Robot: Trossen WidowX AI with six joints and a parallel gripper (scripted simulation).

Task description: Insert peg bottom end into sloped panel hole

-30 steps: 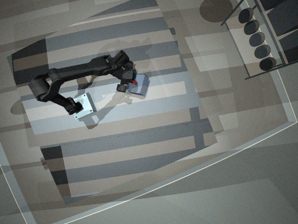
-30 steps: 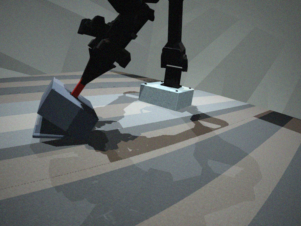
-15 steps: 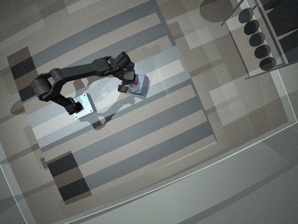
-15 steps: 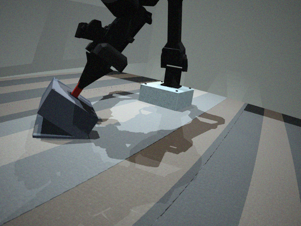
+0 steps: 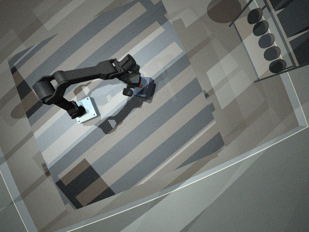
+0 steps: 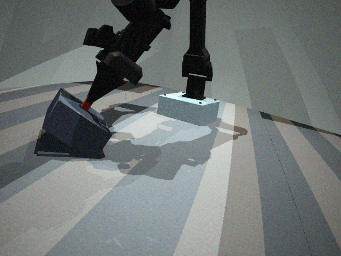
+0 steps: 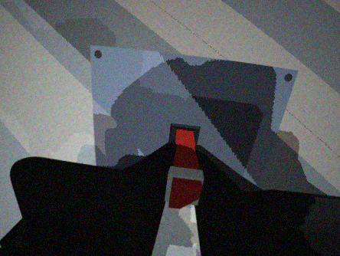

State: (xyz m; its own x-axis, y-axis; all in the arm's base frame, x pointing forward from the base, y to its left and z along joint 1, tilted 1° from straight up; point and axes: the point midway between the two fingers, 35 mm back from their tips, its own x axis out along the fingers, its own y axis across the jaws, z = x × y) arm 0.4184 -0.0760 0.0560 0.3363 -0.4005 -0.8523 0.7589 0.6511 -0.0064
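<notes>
My gripper tip is now 1 cm past the red peg, 1 cm to the right of it and 1 cm below it. Round my gripper tip: sloped panel 2 cm ahead, 2 cm to the right, 4 cm below.
</notes>
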